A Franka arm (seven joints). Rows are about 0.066 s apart.
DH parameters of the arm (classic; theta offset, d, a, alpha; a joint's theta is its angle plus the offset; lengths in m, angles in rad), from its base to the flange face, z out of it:
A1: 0 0.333 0 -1.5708
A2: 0 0 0 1.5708
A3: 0 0.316 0.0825 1.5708
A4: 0 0 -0.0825 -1.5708
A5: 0 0.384 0 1.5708
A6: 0 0 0.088 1.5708
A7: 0 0.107 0 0
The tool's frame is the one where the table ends.
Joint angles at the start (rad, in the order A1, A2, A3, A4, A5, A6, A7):
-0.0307, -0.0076, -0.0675, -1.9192, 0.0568, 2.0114, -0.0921
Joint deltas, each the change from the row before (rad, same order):
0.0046, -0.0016, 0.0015, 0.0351, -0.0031, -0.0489, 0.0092
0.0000, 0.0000, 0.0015, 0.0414, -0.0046, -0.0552, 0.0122
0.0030, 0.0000, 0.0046, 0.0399, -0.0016, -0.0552, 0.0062
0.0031, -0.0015, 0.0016, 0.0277, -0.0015, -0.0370, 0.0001
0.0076, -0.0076, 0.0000, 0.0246, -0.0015, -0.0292, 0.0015
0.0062, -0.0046, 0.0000, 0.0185, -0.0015, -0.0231, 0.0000
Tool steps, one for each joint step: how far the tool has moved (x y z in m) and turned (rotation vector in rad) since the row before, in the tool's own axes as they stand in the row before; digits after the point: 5 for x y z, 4 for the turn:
0.00147, -0.00417, -0.01300, -0.0003, -0.0127, 0.0000
0.00119, -0.00154, -0.01478, -0.0024, -0.0142, 0.0071
0.00023, -0.00515, -0.01403, 0.0006, -0.0157, -0.0037
-0.00053, -0.00324, -0.01078, -0.0002, -0.0081, -0.0063
-0.00163, -0.00489, -0.01341, -0.0005, 0.0026, -0.0078
-0.00134, -0.00388, -0.00934, -0.0006, -0.0003, -0.0075

